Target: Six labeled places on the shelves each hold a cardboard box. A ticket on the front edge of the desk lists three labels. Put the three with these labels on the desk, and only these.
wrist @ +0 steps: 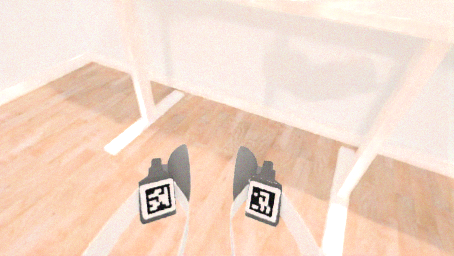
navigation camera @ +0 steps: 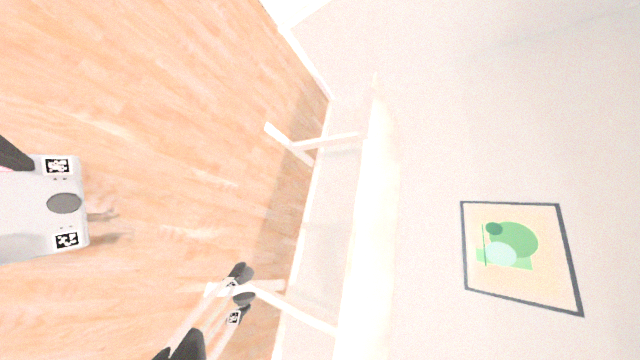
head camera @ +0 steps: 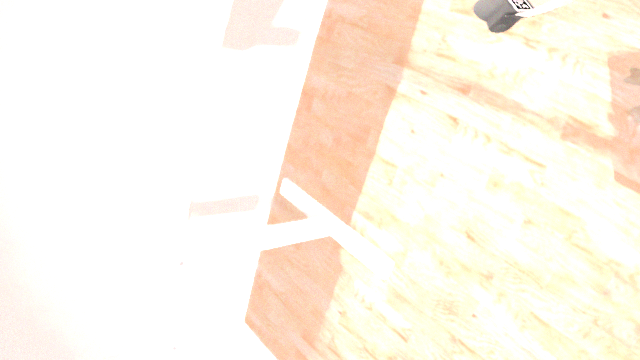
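Where they show: gripper, fingertip midpoint: (navigation camera: pixel 248 279); robot's base, link origin: (navigation camera: pixel 63 201).
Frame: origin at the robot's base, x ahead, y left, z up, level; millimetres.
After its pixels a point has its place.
The white desk (head camera: pixel 300 232) {x 1308, y 307, z 223 mm} (navigation camera: pixel 369 225) {x 820, y -213, z 950 mm} (wrist: pixel 300 14) stands against the wall. Its top is overexposed in the navigation view, and its legs and feet show in all three views. I cannot make out the ticket or any box on the desk. My gripper (navigation camera: pixel 243 289) {x 204, y -146, z 930 mm} (wrist: pixel 213 164) {x 204, y -146, z 930 mm} is open, with a wide gap and no object between its fingers. In the wrist view it points at the space under the desk, below the desk top. Part of a finger shows at the top right of the head view. The labeled shelves and the cardboard boxes do not show.
A framed picture with green shapes (navigation camera: pixel 510 250) {x 1419, y -462, z 1554 mm} hangs on the wall above the desk. My robot base (navigation camera: pixel 30 215) {x -65, y -28, z 160 mm} shows at the left of the navigation view. The desk's left foot (wrist: pixel 142 132) and right foot (wrist: pixel 335 227) reach out over the wooden floor (wrist: pixel 60 150).
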